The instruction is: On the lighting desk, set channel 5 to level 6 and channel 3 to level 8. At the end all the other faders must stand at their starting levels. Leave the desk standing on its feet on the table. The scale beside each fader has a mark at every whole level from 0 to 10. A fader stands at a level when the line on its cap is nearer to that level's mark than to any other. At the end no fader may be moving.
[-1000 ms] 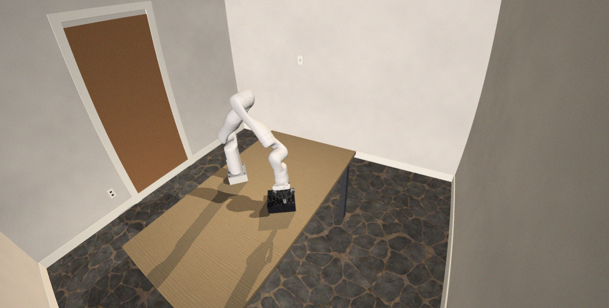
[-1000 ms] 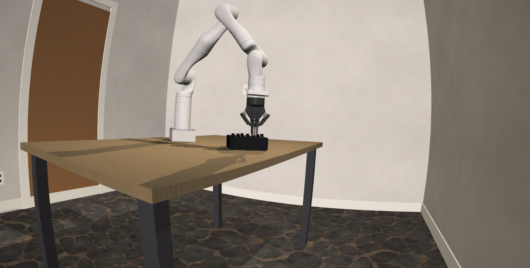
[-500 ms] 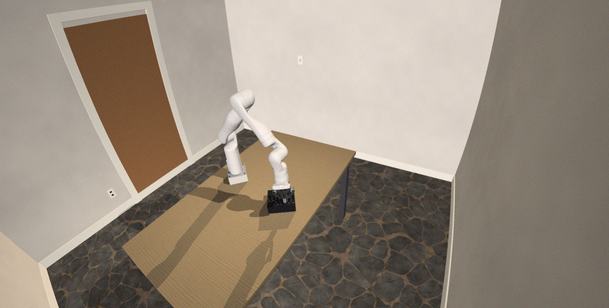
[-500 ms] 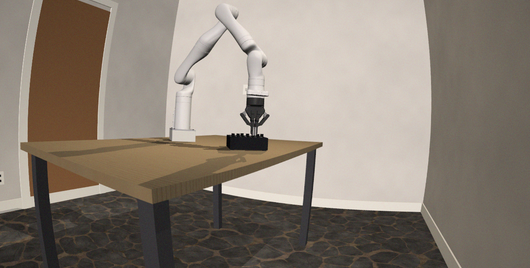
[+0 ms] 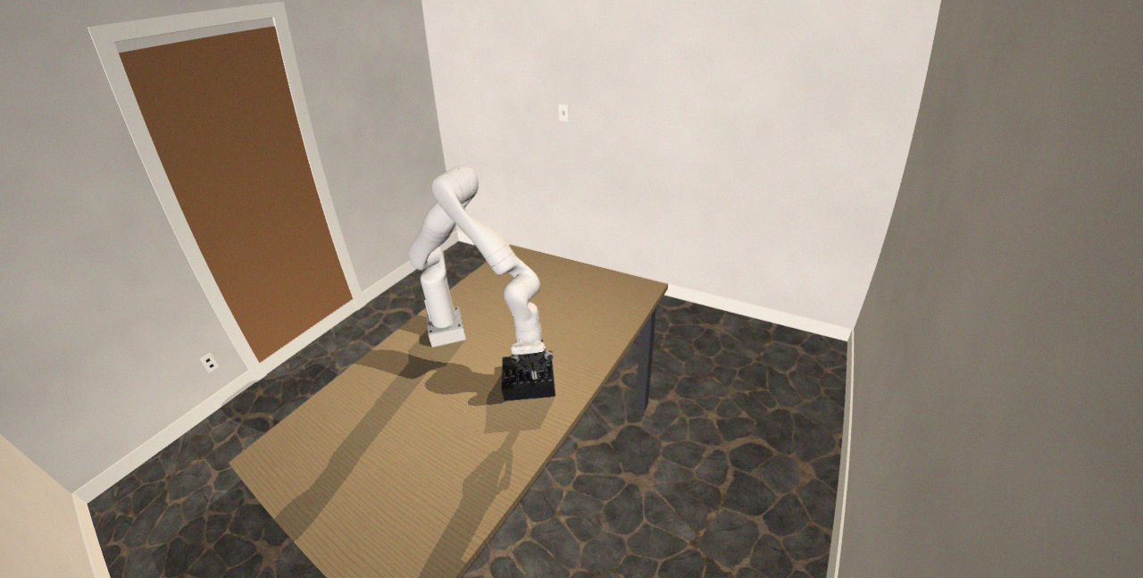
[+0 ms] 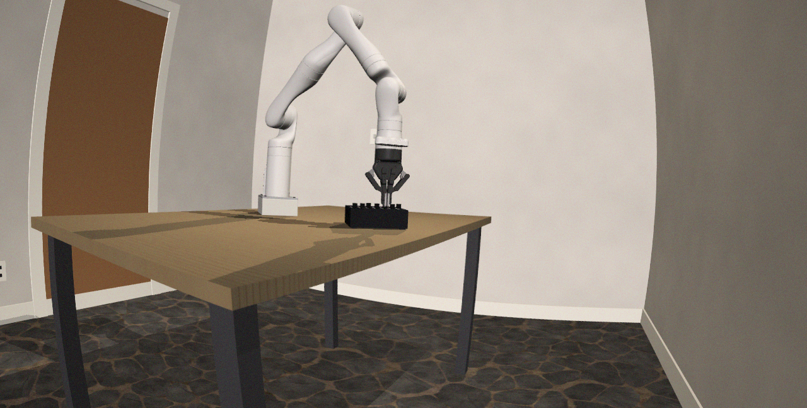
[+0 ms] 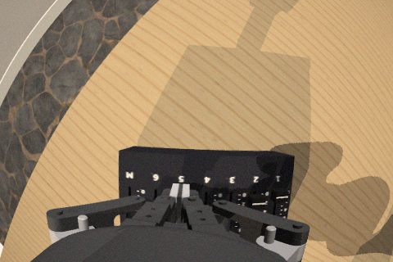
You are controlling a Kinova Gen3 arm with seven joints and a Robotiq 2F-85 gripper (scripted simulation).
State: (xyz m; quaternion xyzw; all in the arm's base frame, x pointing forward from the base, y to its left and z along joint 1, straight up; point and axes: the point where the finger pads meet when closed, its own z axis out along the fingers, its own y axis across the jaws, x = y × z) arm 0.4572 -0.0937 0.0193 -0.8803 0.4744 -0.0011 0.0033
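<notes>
Right now my hand is 30 mm past the channel 4 fader cap, 10 mm to the right of it and 10 mm above it. Round my hand: M fader cap: 60 mm to the left, 10 mm below, 10 mm ahead; channel 5 fader cap: 10 mm to the left, 10 mm below, 10 mm behind; channel 3 fader cap: 60 mm behind, 10 mm to the left, 10 mm below.
</notes>
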